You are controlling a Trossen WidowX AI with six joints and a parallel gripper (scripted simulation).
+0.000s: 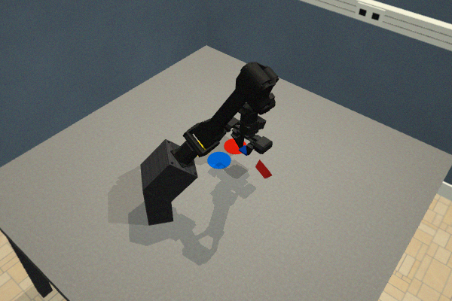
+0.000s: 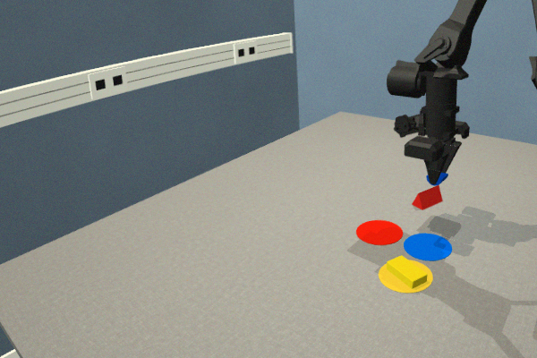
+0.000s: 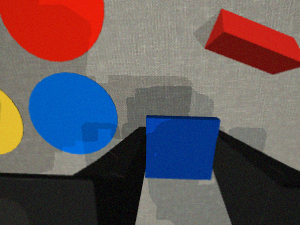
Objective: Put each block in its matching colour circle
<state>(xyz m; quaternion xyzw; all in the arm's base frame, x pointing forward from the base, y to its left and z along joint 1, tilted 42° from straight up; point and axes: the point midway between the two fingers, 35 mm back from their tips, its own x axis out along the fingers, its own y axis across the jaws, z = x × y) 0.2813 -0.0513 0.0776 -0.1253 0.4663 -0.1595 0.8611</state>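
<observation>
The blue circle is 2 cm behind my hand, 10 cm to the left of it and 12 cm below it. Also, from my hand: red block: 3 cm ahead, 7 cm to the right, 11 cm below; then red circle: 8 cm ahead, 9 cm to the left, 12 cm below; then blue block: 3 cm below.
</observation>
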